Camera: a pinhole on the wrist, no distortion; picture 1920 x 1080 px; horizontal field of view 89.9 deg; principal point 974.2 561.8 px. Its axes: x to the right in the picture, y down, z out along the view. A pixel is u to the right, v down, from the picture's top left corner.
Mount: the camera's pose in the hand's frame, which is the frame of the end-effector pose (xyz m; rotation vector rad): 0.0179 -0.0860 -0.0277 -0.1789 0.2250 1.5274
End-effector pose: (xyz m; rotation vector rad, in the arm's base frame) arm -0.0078 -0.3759 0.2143 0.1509 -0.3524 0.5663
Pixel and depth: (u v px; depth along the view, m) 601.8 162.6 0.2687
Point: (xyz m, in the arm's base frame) 0.0928 -0.4708 0.4963
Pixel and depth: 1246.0 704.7 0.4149
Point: -0.2009 -0.3571 0.5309
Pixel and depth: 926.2 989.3 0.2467
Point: -0.1183 -0.4944 0.3835
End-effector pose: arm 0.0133 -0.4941 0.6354 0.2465 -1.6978 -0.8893
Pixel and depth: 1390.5 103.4 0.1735
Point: -0.1219 -0.4873 0.7265
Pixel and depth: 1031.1 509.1 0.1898
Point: -0.1434 -0.4679 0.6330
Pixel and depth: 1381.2 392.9 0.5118
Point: -0.3292 -0.2222 0.8724
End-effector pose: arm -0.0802 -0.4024 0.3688 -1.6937 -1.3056 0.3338
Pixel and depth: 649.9 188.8 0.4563
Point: -0.3834 -0.0002 0.2979
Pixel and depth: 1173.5 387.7 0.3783
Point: -0.2068 -0.1550 0.1689
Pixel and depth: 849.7 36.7 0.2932
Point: -0.2191 -0.1101 0.3332
